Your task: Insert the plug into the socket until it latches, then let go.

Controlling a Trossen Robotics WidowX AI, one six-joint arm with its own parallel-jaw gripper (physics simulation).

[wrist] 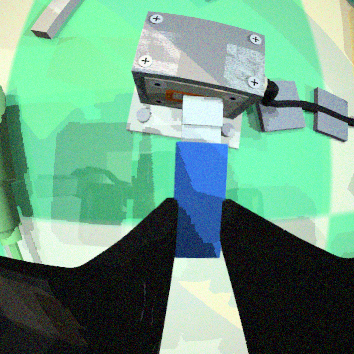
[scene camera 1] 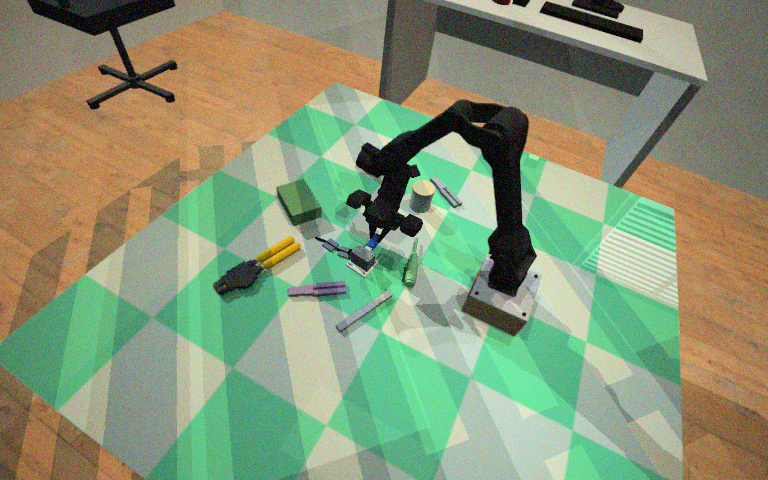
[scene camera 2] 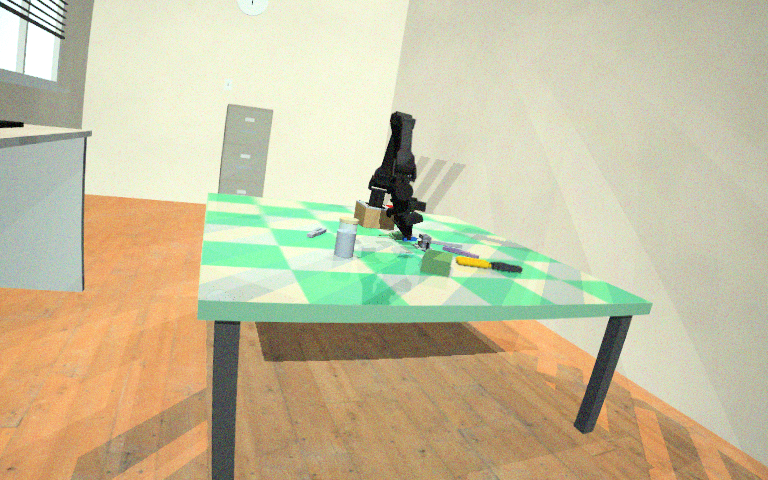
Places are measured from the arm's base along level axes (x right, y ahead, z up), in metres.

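Pixels of known places: gripper, fingertip midpoint: [wrist: 197, 207] [scene camera 1: 375, 240] [scene camera 2: 408, 239]; arm's base, origin of the base link: [scene camera 1: 504, 280] [scene camera 2: 375, 205].
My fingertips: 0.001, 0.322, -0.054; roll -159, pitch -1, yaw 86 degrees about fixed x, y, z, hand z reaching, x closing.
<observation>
For each thing: its top centre in the pictures, then the offset to it from my fingertips, as dx, dy, dz. "spot": a spot on its surface instead.
- grey box, middle of its top: [wrist: 214, 48] [scene camera 1: 362, 252] [scene camera 2: 425, 235] -0.061, +0.007, +0.019
- light base plate, surface spot: [wrist: 167, 122] spot: -0.041, -0.010, -0.022
- orange-edged opening, surface spot: [wrist: 176, 95] spot: -0.050, -0.006, -0.006
- blue plug, middle of its top: [wrist: 201, 177] [scene camera 1: 372, 242] -0.013, +0.001, +0.008
- pale front end, surface spot: [wrist: 202, 111] spot: -0.039, +0.003, +0.007
- black cable, surface spot: [wrist: 310, 106] spot: -0.053, +0.078, -0.020
- green bottle-like object, middle of its top: [scene camera 1: 414, 256] [scene camera 2: 394, 231] +0.001, -0.108, +0.001
- purple clip, middle of its top: [scene camera 1: 317, 288] [scene camera 2: 461, 250] -0.182, +0.060, -0.014
- grey bar, middle of its top: [scene camera 1: 365, 309] [scene camera 2: 442, 241] -0.178, -0.062, -0.016
- yellow-handled pliers, surface spot: [scene camera 1: 278, 253] spot: -0.146, +0.189, -0.006
- green block, middle of its top: [scene camera 1: 298, 196] [scene camera 2: 438, 255] +0.026, +0.242, +0.014
- jar, middle of its top: [scene camera 1: 423, 187] [scene camera 2: 349, 218] +0.203, -0.049, +0.044
The socket is a grey box [scene camera 1: 363, 256] [scene camera 2: 423, 242] [wrist: 200, 52] with screws on top, fixed on a light base plate [wrist: 167, 122]. An orange-edged opening [wrist: 176, 95] shows in its near face, left of the plug's tip. The blue plug [scene camera 1: 372, 242] [wrist: 200, 175] has a pale front end [wrist: 202, 111], which overlaps the right part of the opening in the wrist view. Whether its tip is inside or in front of the opening is hidden. My gripper [scene camera 1: 376, 235] [scene camera 2: 407, 235] [wrist: 197, 207] is shut on the blue body, behind the pale end.
A black cable [wrist: 310, 106] runs from the socket's side past grey blocks [wrist: 281, 107]. Near it are a green bottle-like object [scene camera 1: 412, 264], a purple clip [scene camera 1: 317, 289], a grey bar [scene camera 1: 363, 311], yellow-handled pliers [scene camera 1: 278, 252], a green block [scene camera 1: 298, 202] and a jar [scene camera 1: 421, 198].
</observation>
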